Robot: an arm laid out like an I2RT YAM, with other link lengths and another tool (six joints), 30 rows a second.
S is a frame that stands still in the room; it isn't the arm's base.
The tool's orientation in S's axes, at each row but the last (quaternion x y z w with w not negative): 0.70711 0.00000 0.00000 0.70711; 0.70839 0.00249 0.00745 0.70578; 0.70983 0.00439 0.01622 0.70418; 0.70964 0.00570 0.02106 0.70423
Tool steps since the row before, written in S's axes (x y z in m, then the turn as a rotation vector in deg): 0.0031 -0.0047 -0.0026 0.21 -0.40 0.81; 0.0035 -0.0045 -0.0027 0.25 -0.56 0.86; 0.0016 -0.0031 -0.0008 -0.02 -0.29 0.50; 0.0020 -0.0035 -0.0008 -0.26 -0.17 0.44
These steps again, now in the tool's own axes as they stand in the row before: 0.0031 -0.0026 0.0047 0.21 0.81 0.40; 0.0034 -0.0027 0.0046 0.25 0.86 0.56; 0.0015 -0.0008 0.0032 -0.02 0.50 0.29; 0.0018 -0.0008 0.0036 -0.26 0.45 0.16
